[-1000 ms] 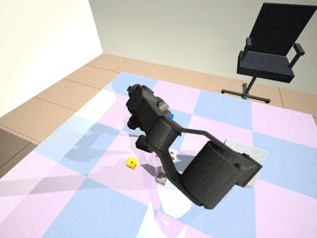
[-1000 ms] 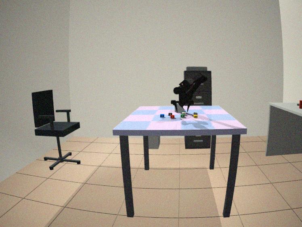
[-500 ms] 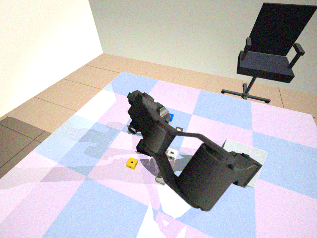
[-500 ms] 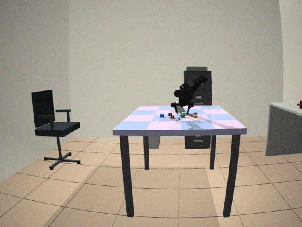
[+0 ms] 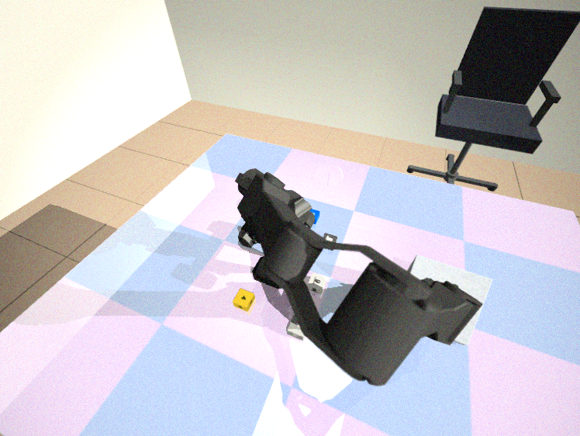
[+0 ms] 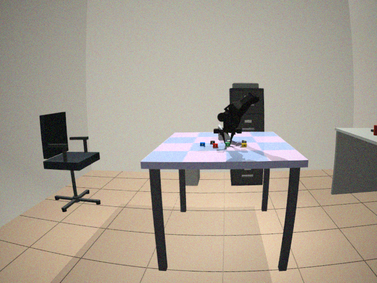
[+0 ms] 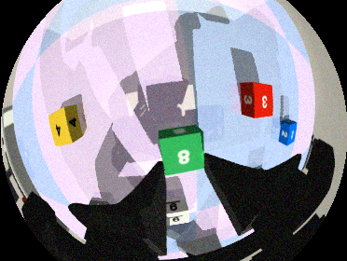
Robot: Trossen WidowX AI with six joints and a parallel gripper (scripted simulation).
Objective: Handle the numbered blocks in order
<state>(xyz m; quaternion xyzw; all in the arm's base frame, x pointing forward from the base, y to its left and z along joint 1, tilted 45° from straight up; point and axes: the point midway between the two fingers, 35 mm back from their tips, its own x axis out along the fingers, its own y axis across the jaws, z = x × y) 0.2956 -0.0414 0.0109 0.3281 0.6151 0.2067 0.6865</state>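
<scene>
Now: the green block 1 cm ahead of my gripper tip. The rest, counted from my gripper tip: yellow block: 6 cm ahead, 10 cm to the left; red block: 4 cm ahead, 9 cm to the right; white block: 7 cm behind, 2 cm to the left.
</scene>
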